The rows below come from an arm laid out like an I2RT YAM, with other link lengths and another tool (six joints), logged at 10 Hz.
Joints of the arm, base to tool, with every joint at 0 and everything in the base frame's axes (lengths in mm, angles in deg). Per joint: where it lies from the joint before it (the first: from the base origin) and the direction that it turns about. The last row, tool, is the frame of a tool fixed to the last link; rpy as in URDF.
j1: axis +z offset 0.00 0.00 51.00
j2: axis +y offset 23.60 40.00 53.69
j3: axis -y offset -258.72 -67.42 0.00
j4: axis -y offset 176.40 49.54 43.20
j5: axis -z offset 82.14 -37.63 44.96
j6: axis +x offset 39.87 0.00 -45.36
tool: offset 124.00 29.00 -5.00 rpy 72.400 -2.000 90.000
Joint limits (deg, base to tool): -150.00..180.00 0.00..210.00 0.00..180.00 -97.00..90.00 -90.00..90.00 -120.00..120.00
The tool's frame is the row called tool.
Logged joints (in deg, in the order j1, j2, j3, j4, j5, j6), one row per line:
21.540 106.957 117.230 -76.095 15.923 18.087
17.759 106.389 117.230 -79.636 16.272 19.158
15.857 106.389 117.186 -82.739 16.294 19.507
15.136 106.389 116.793 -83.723 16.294 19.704
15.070 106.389 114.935 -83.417 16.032 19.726
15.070 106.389 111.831 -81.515 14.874 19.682
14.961 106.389 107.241 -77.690 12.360 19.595
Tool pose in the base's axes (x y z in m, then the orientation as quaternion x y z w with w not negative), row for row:
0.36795 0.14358 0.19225 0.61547 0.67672 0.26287 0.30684
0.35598 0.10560 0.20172 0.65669 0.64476 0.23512 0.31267
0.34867 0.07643 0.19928 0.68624 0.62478 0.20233 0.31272
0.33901 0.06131 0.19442 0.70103 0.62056 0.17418 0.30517
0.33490 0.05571 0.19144 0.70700 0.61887 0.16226 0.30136
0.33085 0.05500 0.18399 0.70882 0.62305 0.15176 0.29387
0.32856 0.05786 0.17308 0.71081 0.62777 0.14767 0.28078
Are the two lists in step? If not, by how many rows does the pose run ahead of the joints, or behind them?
The pose runs 1 row behind the joints: the pose in row i belongs to the joints in row i - 1.
